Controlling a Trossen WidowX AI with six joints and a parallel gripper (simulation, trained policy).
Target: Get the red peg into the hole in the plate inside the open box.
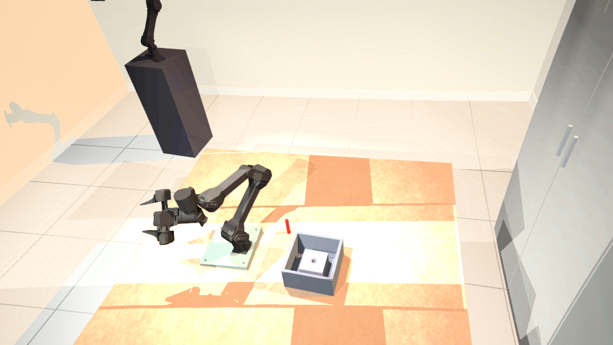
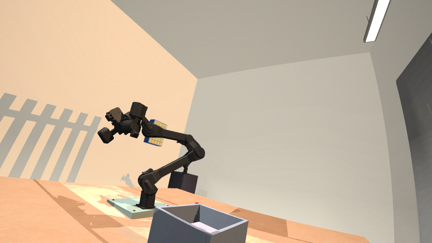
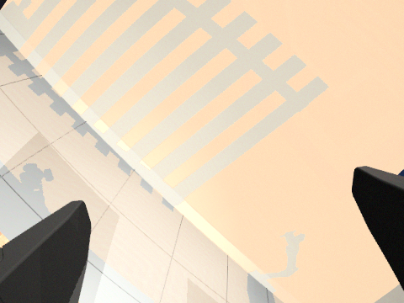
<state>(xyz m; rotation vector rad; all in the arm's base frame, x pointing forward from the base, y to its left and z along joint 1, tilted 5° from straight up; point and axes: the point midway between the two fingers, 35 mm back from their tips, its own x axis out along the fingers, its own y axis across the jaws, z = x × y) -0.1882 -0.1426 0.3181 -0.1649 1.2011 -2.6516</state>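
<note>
The red peg lies 39 cm ahead of my gripper tip, 30 cm to the left of it and 28 cm below it. The rest, counted from my gripper tip: grey box (56 cm ahead, 29 cm below, 15 cm to the left).
</note>
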